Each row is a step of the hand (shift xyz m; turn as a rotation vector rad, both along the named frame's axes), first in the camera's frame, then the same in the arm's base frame.
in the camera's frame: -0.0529 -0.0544 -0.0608 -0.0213 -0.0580 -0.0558
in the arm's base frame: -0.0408 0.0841 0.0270 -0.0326 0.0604 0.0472
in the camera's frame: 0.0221 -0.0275 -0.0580 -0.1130 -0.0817 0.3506
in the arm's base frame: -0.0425 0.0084 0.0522 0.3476 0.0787 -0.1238
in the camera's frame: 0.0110 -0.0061 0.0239 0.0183 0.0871 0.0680
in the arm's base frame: 0.0252 -0.0091 0.0033 0.0333 -0.0772 -0.0740
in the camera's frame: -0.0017 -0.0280 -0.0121 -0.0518 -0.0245 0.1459
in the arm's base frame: -0.0013 0.0199 0.0232 0.1409 0.0309 -0.0613
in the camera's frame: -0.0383 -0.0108 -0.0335 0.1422 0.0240 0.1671
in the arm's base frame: -0.0300 0.0422 -0.0046 0.1569 -0.1545 0.0147
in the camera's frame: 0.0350 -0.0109 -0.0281 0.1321 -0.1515 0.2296
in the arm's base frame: -0.0198 -0.0165 0.0383 0.2774 -0.0536 0.1152
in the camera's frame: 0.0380 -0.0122 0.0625 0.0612 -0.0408 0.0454
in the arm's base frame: 0.0652 -0.0333 0.0116 0.0612 -0.0319 0.0520
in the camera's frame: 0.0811 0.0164 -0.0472 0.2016 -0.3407 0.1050
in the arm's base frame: -0.0441 -0.0659 0.0528 0.2344 0.0238 0.3350
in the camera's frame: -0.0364 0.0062 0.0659 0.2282 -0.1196 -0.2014
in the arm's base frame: 0.0565 0.0141 -0.0481 -0.1283 -0.0762 0.2910
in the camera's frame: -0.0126 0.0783 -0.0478 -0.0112 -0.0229 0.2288
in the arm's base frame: -0.0735 -0.0282 -0.0488 0.2203 -0.0160 -0.0647
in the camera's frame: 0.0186 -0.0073 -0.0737 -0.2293 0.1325 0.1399
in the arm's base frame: -0.0646 0.0019 0.0406 0.0664 0.0798 -0.2810
